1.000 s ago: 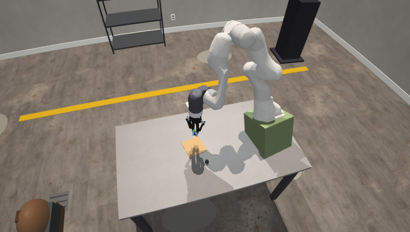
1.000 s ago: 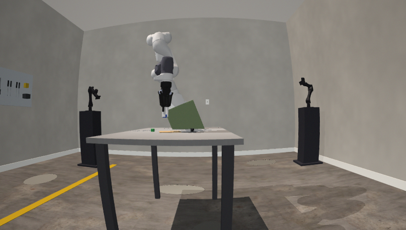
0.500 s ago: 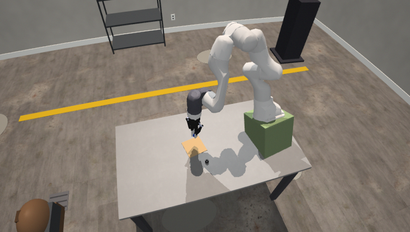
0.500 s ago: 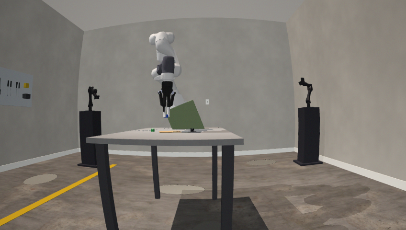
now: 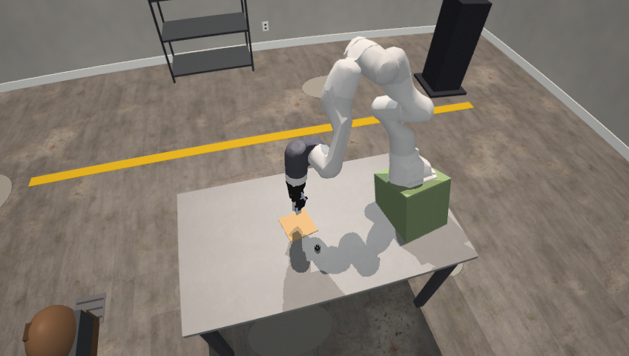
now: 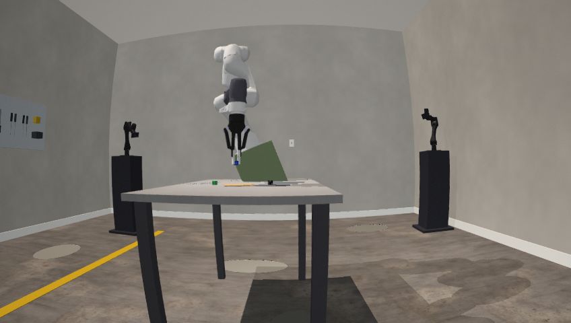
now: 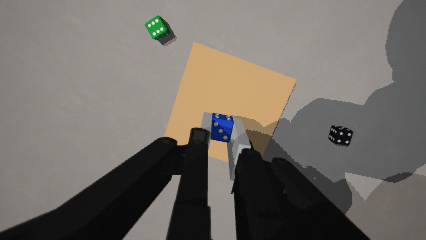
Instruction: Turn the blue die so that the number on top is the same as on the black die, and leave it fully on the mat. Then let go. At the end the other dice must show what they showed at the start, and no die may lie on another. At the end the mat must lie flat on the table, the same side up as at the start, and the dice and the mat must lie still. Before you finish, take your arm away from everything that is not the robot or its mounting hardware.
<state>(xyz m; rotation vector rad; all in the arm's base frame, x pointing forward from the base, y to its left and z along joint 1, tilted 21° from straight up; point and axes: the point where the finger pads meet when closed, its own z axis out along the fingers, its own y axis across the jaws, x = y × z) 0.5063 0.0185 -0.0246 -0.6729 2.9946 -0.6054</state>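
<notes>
My hand is 13 cm above the mat and 1 cm to the right of it. Round my hand: green die (12 cm to the right, 12 cm below, 4 cm behind); black die (15 cm to the left, 12 cm below, 6 cm behind); blue die (3 cm below).
</notes>
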